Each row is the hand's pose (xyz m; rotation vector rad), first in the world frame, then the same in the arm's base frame.
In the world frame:
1: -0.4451 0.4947 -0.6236 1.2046 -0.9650 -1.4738
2: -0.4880 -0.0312 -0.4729 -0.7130 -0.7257 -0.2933
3: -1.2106 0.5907 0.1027 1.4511 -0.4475 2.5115
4: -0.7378 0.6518 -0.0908 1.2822 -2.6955 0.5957
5: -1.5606 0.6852 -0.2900 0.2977 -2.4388 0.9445
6: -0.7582 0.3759 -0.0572 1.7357 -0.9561 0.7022
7: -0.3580 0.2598 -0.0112 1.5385 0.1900 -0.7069
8: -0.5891 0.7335 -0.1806 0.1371 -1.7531 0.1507
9: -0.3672 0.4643 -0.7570 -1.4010 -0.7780 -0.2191
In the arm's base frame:
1: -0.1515 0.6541 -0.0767 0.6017 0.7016 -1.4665
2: 0.0932 0.2848 -0.4004 0.0237 0.3281 0.6064
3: 0.4303 0.1519 0.6526 -2.4672 0.2618 -0.8839
4: 0.2947 0.5466 0.3517 1.8542 -1.3084 -0.7792
5: -0.0172 -0.0636 0.8500 1.5192 -1.2959 0.1102
6: 0.3792 0.3533 0.1697 2.4708 0.4484 -0.3426
7: 0.5013 0.5841 -0.1583 1.1444 1.9066 -0.9348
8: 0.2115 0.7104 0.2962 1.0488 -0.3867 0.0757
9: -0.2644 0.6904 -0.1803 -0.4403 -0.0940 0.8969

